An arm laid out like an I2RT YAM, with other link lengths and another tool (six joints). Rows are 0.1 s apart.
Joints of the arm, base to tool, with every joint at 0 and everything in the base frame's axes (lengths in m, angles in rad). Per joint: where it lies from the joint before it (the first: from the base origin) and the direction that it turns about. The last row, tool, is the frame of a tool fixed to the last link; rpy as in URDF.
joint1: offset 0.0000 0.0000 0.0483 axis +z
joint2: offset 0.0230 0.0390 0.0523 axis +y
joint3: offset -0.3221 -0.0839 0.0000 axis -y
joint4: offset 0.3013 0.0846 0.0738 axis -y
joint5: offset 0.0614 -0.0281 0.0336 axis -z
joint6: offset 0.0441 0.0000 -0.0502 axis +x
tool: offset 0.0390 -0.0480 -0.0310 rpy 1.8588 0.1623 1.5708
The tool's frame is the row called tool.
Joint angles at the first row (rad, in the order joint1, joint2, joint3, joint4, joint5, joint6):
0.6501 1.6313 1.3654 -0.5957 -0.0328 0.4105
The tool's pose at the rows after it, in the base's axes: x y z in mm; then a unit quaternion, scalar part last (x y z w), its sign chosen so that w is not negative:
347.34 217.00 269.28 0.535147 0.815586 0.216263 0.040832
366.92 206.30 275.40 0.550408 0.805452 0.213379 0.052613
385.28 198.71 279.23 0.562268 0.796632 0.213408 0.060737
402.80 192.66 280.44 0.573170 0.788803 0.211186 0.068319
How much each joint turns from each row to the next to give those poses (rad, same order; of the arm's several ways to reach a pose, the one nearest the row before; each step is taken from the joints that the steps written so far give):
-0.0448 0.0277 0.0502 -0.0142 0.0120 -0.0186
-0.0442 0.0342 0.0558 -0.0196 0.0096 -0.0126
-0.0359 0.0367 0.0527 -0.0104 0.0036 -0.0079
-0.0295 0.0407 0.0508 -0.0087 0.0071 -0.0061

